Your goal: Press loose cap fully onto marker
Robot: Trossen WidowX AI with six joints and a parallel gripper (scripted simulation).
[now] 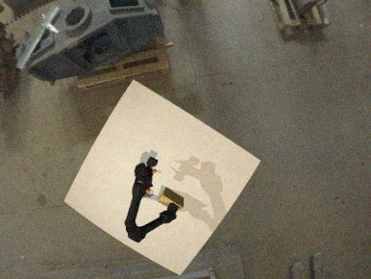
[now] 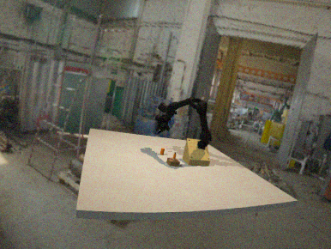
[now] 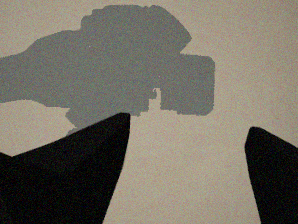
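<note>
My gripper tip is now 14 cm above the orange cap, 6 cm to the right of it and 6 cm past it. The rest, counted from my gripper tip: holder block (25 cm to the left, 14 cm below, 10 cm behind).
</note>
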